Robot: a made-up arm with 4 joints. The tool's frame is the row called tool. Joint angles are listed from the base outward. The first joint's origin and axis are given. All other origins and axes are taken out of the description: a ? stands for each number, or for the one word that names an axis. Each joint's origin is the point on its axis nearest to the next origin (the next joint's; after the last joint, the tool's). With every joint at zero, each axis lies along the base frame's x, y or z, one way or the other. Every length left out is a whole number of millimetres.
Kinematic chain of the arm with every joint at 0, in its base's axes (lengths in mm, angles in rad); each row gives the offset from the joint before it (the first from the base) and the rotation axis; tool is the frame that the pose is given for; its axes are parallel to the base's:
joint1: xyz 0 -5 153 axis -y
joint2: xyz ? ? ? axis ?
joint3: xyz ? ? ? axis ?
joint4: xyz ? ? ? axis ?
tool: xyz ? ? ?
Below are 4 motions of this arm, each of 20 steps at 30 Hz.
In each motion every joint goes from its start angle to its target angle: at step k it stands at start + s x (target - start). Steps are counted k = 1, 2, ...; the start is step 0. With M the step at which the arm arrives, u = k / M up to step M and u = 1 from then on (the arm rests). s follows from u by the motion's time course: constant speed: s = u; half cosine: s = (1 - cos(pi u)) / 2; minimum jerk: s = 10 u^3 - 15 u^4 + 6 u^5.
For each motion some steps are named. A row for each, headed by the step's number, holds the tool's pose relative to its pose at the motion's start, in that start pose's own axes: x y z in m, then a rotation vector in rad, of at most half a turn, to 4 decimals.
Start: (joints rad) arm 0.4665 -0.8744 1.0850 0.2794
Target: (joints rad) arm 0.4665 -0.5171 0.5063 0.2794
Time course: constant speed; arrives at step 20
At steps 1, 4, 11, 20:
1: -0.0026 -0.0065 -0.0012 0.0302 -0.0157 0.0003
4: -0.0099 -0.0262 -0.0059 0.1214 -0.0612 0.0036
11: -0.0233 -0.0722 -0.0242 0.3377 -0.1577 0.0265
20: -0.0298 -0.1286 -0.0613 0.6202 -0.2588 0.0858

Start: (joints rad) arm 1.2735 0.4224 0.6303 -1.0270
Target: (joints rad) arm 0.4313 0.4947 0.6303 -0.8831
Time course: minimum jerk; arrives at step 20
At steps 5, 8, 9, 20:
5: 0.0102 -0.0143 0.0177 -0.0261 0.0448 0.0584
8: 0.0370 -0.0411 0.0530 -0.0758 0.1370 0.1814
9: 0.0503 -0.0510 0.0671 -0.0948 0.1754 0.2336
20: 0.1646 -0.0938 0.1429 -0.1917 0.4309 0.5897

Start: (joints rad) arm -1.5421 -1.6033 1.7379 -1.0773
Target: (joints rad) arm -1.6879 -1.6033 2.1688 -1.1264
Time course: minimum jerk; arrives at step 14
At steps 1, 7, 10, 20:
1: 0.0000 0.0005 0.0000 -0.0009 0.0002 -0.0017
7: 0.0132 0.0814 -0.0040 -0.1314 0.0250 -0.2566
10: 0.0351 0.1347 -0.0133 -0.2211 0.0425 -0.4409
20: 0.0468 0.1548 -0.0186 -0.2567 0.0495 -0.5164

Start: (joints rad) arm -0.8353 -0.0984 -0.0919 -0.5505
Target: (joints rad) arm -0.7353 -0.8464 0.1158 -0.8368
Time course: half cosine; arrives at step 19
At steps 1, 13, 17, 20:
1: -0.0003 0.0010 -0.0002 0.0015 0.0008 -0.0050
13: 0.0059 0.0992 0.0013 0.2551 0.1356 -0.5339
17: 0.0175 0.1169 0.0086 0.3494 0.1831 -0.6574
20: 0.0193 0.1190 0.0098 0.3631 0.1899 -0.6735

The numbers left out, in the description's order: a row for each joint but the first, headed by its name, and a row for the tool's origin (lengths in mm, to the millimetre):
joint2: xyz 15 0 59, axis +z
joint3: xyz -39 -46 0, axis -x
joint4: xyz 0 21 194, axis -y
tool: xyz -108 0 18

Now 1 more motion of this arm.
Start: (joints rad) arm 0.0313 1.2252 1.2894 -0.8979
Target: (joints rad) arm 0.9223 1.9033 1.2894 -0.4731
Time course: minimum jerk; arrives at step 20
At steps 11, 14, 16, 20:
11: -0.0053 0.1028 -0.1370 -0.4064 -0.6446 -0.3456
14: 0.0171 0.1185 -0.1887 -0.6498 -0.8701 -0.4270
16: 0.0281 0.1196 -0.2082 -0.7667 -0.9570 -0.4483
20: 0.0343 0.1188 -0.2180 -0.8339 -1.0017 -0.4561

